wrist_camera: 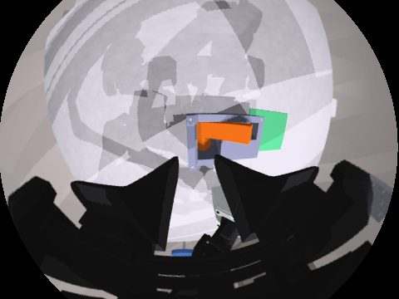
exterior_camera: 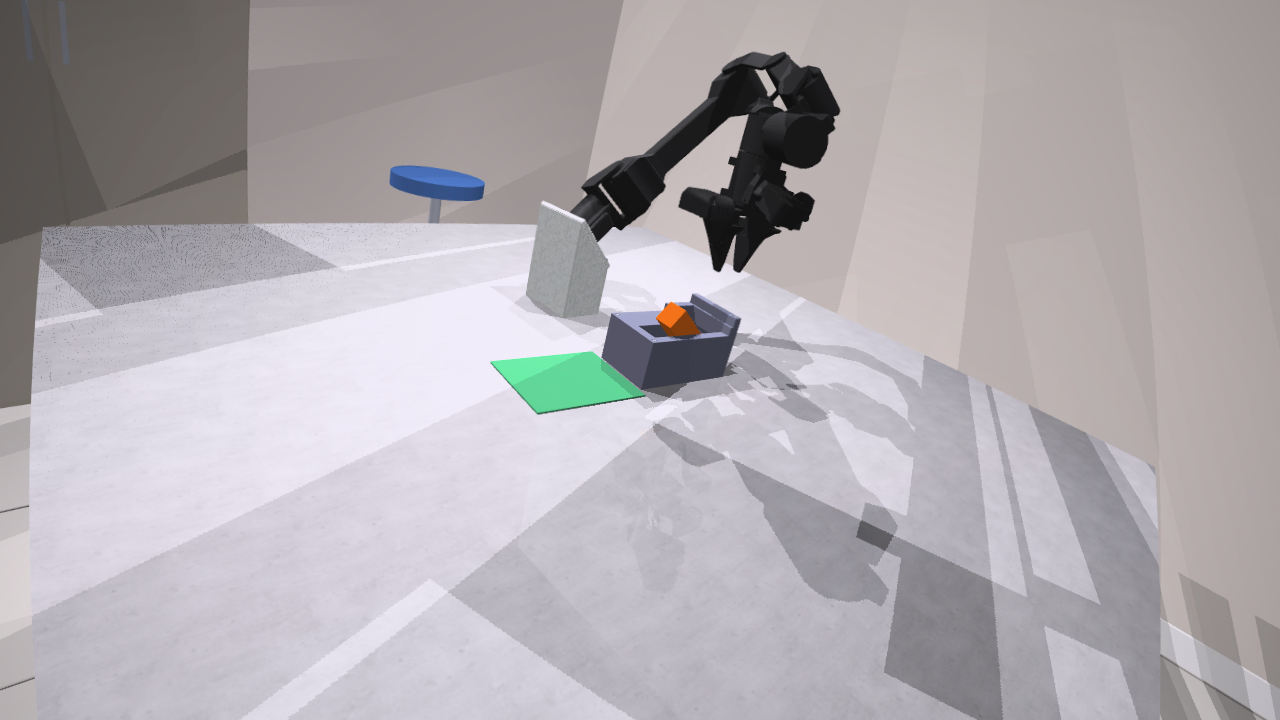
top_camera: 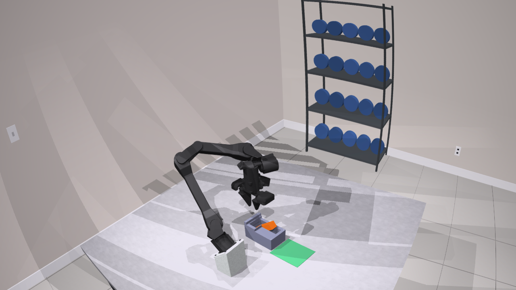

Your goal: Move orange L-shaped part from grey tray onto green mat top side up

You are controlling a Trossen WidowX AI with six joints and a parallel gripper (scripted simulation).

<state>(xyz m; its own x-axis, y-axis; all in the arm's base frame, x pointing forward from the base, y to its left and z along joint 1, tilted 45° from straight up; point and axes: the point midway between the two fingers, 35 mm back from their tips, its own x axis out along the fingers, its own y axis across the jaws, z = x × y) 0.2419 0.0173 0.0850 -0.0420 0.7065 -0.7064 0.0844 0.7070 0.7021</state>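
Right now the orange L-shaped part is 10 cm below my gripper tip, 4 cm to the right of it and 1 cm behind it. Also, from my gripper tip: green mat: 22 cm to the right, 16 cm below, 2 cm behind.
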